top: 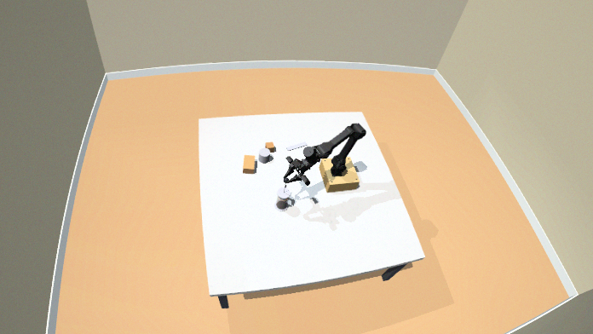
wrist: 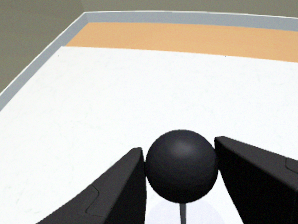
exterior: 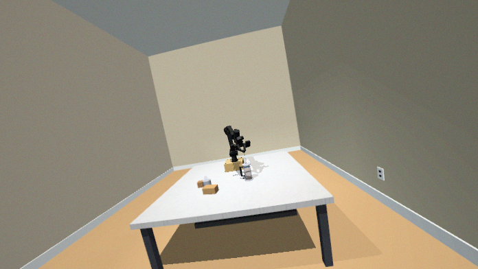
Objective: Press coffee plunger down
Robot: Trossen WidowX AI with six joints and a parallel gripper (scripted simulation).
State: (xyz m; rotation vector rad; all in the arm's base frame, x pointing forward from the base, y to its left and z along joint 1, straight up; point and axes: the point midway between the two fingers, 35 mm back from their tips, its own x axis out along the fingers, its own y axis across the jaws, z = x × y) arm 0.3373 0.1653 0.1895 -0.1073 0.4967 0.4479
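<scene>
My gripper tip is now 130 mm above the coffee press, 20 mm to the left of it and 10 mm past it. Round my gripper tip: small tan cube: 450 mm to the right, 240 mm below, 30 mm ahead; tan box: 300 mm to the right, 240 mm below, 170 mm ahead; grey cylinder: 360 mm to the right, 230 mm below, 70 mm ahead.
</scene>
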